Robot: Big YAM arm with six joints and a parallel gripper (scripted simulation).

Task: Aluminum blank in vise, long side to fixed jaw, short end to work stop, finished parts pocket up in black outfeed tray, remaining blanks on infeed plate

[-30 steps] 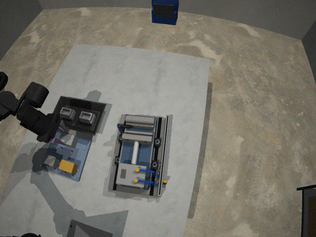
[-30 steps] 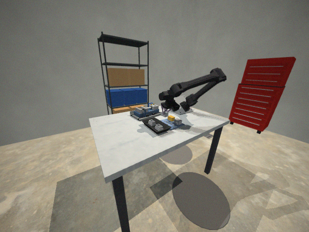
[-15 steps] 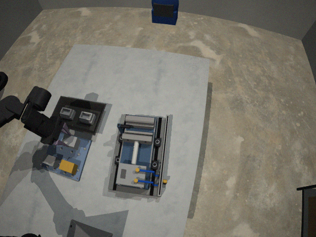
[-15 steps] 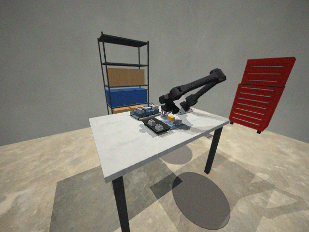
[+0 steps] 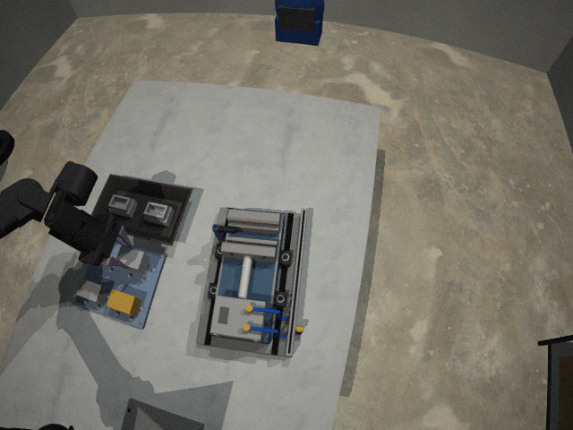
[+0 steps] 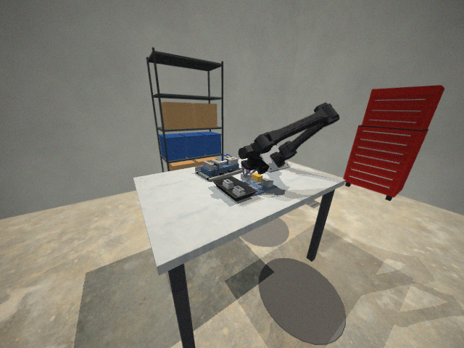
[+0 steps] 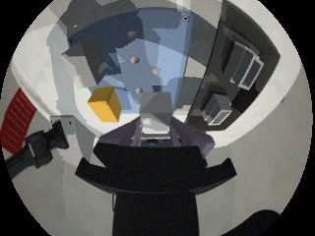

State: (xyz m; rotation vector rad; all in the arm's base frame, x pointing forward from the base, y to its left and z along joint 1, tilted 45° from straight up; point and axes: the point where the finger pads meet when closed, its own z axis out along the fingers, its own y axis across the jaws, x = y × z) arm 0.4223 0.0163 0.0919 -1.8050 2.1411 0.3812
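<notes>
Right now the brass blank is 90 mm behind my hand and 40 mm below it. Round my hand: blue vise (260 mm to the right, 30 mm below); pale rod (20 mm behind, 260 mm to the right, 10 mm above); gray aluminum blank (10 mm to the right, 20 mm below).
</notes>
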